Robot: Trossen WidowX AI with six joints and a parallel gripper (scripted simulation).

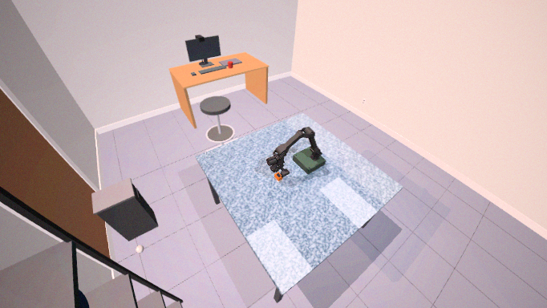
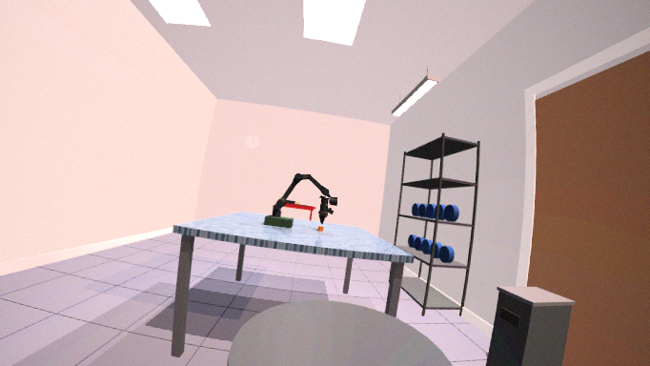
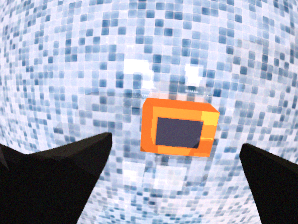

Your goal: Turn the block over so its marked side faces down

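Now: the orange block 3 cm below my gripper tip.
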